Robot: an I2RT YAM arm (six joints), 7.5 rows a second.
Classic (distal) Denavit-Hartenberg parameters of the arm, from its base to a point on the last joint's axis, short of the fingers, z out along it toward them. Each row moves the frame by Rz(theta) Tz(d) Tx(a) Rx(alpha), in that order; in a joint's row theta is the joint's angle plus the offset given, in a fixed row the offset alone. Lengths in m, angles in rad.
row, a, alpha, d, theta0
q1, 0.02, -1.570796, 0.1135, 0
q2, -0.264, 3.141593, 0, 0
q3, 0.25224, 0, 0, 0.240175
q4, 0.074, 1.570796, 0, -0.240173
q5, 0, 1.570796, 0, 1.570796
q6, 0, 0, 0.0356, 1.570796
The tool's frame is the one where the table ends.
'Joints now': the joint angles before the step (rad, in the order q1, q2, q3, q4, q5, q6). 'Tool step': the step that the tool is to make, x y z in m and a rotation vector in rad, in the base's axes. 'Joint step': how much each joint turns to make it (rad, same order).
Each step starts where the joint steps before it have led.
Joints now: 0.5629, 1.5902, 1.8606, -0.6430, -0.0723, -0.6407
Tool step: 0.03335, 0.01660, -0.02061, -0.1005, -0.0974, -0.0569
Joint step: -0.0004, 0.0957, 0.0000, 0.1222, 0.1011, -0.1083
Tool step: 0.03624, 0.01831, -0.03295, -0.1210, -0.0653, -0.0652
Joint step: 0.0000, 0.1171, 0.0000, 0.1167, 0.1080, -0.1072
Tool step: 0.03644, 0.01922, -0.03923, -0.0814, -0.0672, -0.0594
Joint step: 0.0000, 0.1309, -0.0003, 0.1593, 0.0903, -0.0809
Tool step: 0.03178, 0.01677, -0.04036, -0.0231, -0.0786, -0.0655
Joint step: 0.0000, 0.1301, -0.0020, 0.1973, 0.0801, -0.0420
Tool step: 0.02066, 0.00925, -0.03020, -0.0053, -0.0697, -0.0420
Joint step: -0.0031, 0.0961, -0.0003, 0.1637, 0.0470, -0.0339
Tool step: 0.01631, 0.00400, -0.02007, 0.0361, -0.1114, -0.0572
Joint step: -0.0065, 0.0809, -0.0011, 0.2044, 0.0538, -0.0233
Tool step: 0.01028, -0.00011, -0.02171, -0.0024, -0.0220, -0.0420
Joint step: -0.0080, 0.0580, 0.0003, 0.0805, 0.0347, -0.0129
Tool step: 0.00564, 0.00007, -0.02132, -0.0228, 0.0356, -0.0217
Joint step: -0.0042, 0.0397, 0.0000, -0.0026, 0.0176, -0.0001
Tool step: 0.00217, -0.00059, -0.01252, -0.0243, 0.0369, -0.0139
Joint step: -0.0022, 0.0182, -0.0004, -0.0252, 0.0118, -0.0007
